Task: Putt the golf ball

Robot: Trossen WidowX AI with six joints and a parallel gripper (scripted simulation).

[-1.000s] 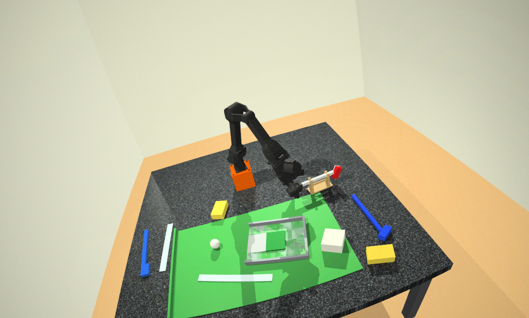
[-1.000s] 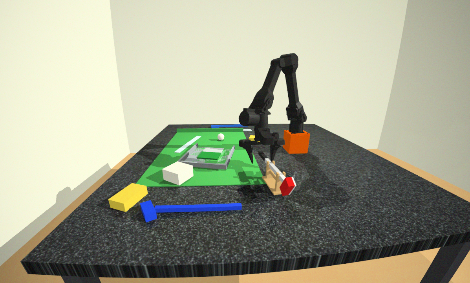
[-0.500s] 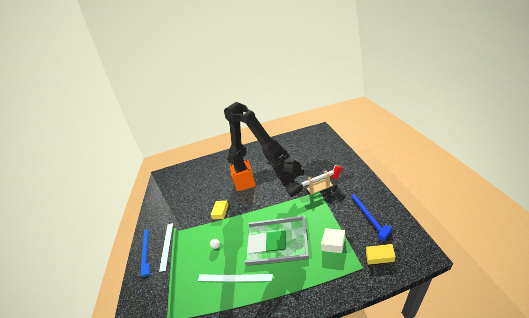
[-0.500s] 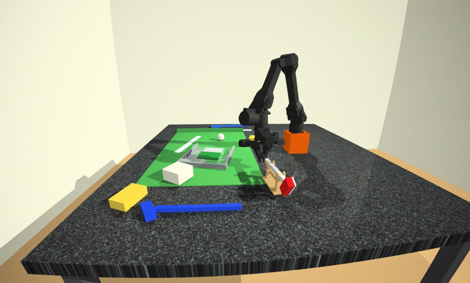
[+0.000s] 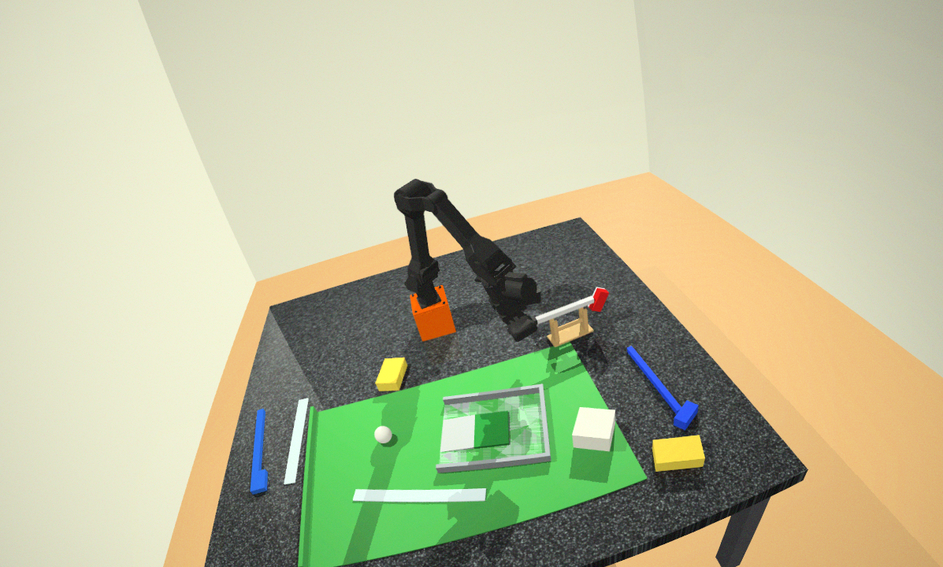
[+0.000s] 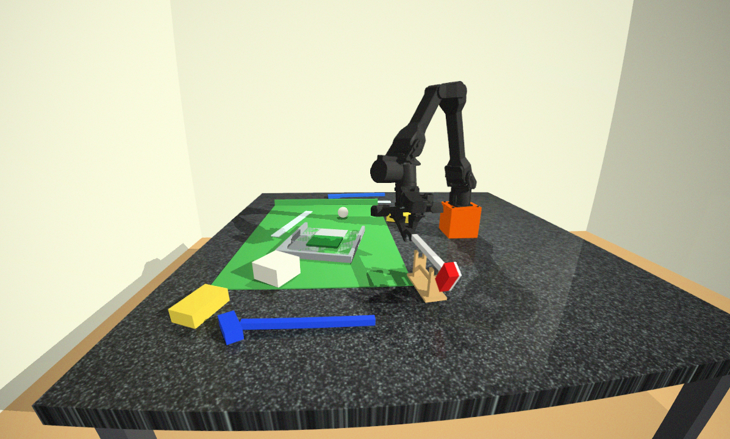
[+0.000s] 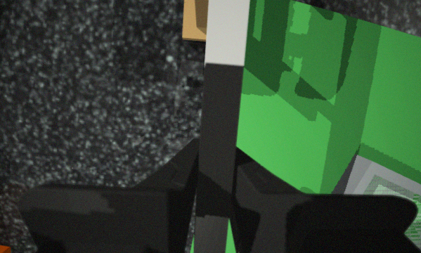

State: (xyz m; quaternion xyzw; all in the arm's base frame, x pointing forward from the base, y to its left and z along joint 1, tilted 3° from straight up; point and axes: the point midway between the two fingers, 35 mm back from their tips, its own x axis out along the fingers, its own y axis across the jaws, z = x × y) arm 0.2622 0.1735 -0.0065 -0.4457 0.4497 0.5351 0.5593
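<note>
The red putter lies 120 mm to the left of my gripper tip and 20 mm above it. From my gripper tip the other things lie so: white block 340 mm ahead, 40 mm below, 10 mm to the left; then wooden stand 130 mm to the left, 30 mm below; then blue putter 310 mm ahead, 220 mm to the left, 50 mm below.
</note>
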